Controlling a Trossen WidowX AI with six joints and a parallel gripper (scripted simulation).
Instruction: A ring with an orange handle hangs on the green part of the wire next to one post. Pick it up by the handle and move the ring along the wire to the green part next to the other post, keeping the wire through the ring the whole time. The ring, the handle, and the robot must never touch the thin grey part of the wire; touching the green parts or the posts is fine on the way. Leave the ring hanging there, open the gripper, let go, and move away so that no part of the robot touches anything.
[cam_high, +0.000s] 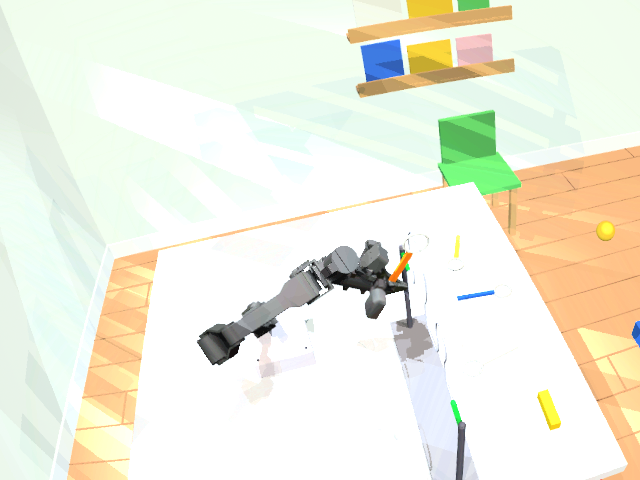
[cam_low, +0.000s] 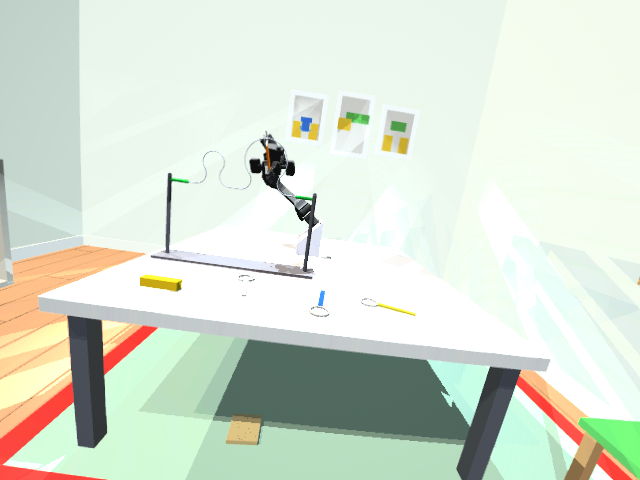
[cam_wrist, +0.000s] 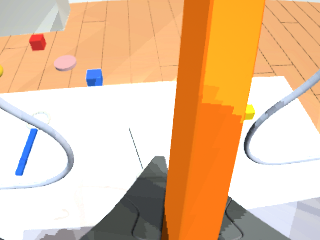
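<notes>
My gripper tip is 10 cm below the orange-handled ring, 1 cm to the left of it and 1 cm short of it. Round my gripper tip: blue-handled ring (37 cm below, 29 cm to the left, 27 cm ahead); yellow block (36 cm below, 34 cm ahead, 18 cm to the right); white-handled ring (37 cm below, 21 cm ahead, 3 cm to the left).
</notes>
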